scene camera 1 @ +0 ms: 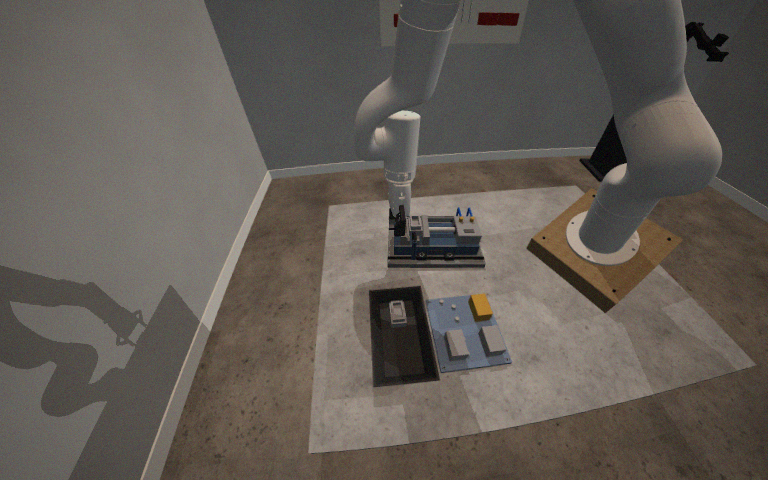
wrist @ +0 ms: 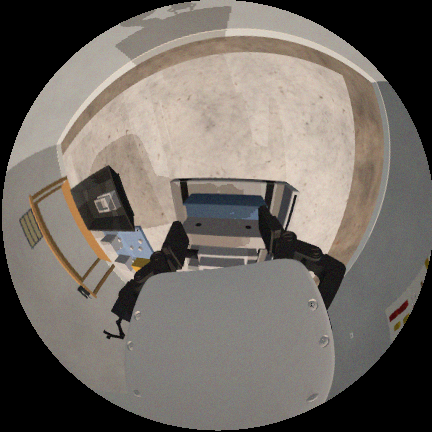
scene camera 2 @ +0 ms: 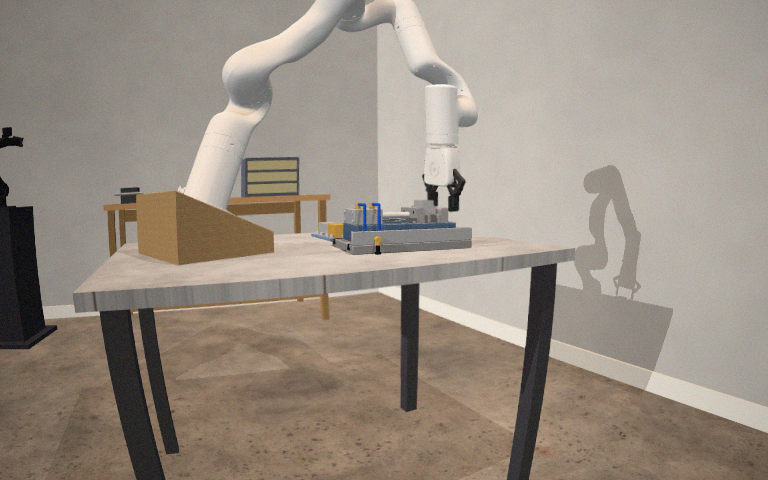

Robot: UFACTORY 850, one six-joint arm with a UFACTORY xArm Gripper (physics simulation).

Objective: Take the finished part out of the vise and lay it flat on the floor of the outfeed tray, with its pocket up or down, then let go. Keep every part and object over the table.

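The vise (scene camera 1: 436, 249) (scene camera 2: 407, 225) (wrist: 225, 209) has a blue body and grey jaws. A light grey part with a pocket (scene camera 1: 415, 219) (wrist: 223, 261) sits between the jaws near its left end in scene camera 1, pocket up. My gripper (scene camera 1: 399, 223) (scene camera 2: 443, 204) (wrist: 220, 224) points down over that end, its fingers wide apart on either side of the jaw. It is open, with nothing held; the hand's cover hides some of the part in the wrist view. The dark outfeed tray (scene camera 1: 428, 339) (wrist: 124, 205) holds another pocketed part (scene camera 1: 398, 322) (wrist: 103, 204), lying flat, pocket up.
Beside the tray is a blue plate (scene camera 1: 474, 339) (wrist: 146, 244) with two grey blocks (scene camera 1: 457, 344) (scene camera 1: 492, 339), a yellow block (scene camera 1: 480, 307) and small white pegs. Blue hooks (scene camera 1: 459, 211) (scene camera 2: 378, 216) stand at the vise's other end. The arm's wooden base (scene camera 1: 566, 280) (scene camera 2: 209, 234) is on the table.
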